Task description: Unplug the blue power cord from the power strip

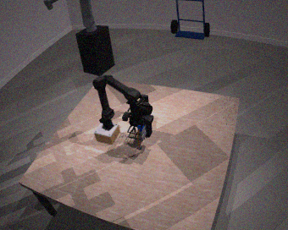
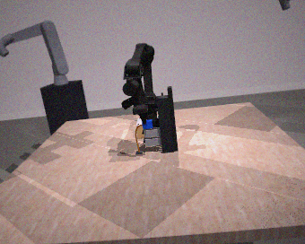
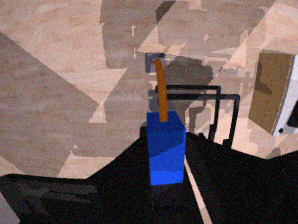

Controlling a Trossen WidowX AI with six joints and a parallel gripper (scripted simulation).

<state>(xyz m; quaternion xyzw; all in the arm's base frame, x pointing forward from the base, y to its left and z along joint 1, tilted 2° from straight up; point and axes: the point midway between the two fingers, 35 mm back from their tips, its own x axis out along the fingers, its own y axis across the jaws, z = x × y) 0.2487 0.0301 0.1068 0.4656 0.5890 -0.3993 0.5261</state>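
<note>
My gripper tip is now 3 cm to the right of the blue plug and 1 cm past it.
</note>
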